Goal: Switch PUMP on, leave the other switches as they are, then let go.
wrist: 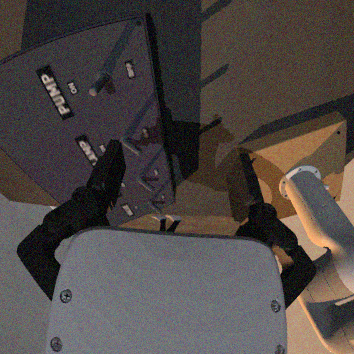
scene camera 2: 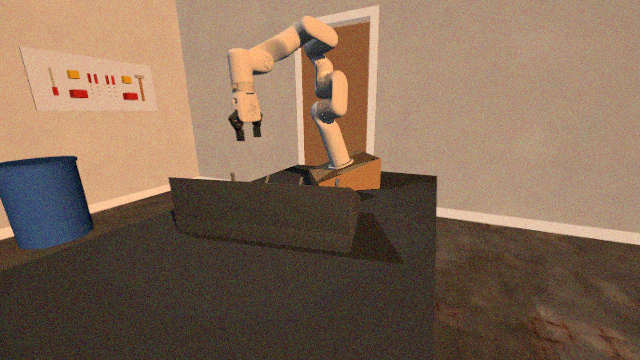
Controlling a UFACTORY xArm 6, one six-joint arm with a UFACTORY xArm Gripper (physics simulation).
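Places are measured from the arm's base along level axes (x ahead, y left, z up), in centimetres.
Pixels of known places: gripper, fingertip midpoint: (wrist: 178, 158) (scene camera 2: 249, 139); arm's base at its link origin: (wrist: 298, 181) (scene camera 2: 341, 164).
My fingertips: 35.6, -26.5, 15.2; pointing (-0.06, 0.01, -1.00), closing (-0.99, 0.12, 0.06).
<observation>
Ahead of a thing's pixels: the offset from my fingertips to its top centre, as dx, dy, dz. "spot": to the spot under its first point. Level surfaces: height alone.
The dark switch panel (scene camera 2: 265, 215) (wrist: 30, 130) stands on the table, its back toward scene camera 2. In the wrist view the PUMP label @(+17.0, -0.9, -12.2) (wrist: 54, 92) is at upper left, with an ON label @(spot: +14.6, -0.9, -13.5) (wrist: 72, 88) and an OFF label @(spot: +6.5, -1.5, -16.8) (wrist: 130, 69). The PUMP lever @(+10.0, -1.3, -10.4) (scene camera 2: 232, 176) (wrist: 99, 86) stands between them, its tip leaning toward ON. Other levers @(+8.0, +10.6, -11.4) (scene camera 2: 267, 178) (wrist: 132, 146) stand in a row beside it; their exact settings are hard to tell. My gripper (scene camera 2: 249, 137) (wrist: 178, 158) is open and empty, raised above the panel, apart from the levers. One finger hides part of the second label @(+16.3, +11.1, -12.2) (wrist: 87, 150).
The arm's base sits on a wooden block (scene camera 2: 362, 175) (wrist: 295, 145) behind the panel on the dark table @(dz -24.2) (scene camera 2: 225, 300). A blue barrel (scene camera 2: 45, 205) stands at the left. A tool board (scene camera 2: 45, 102) hangs on the left wall, and a door (scene camera 2: 352, 90) is behind the arm.
</observation>
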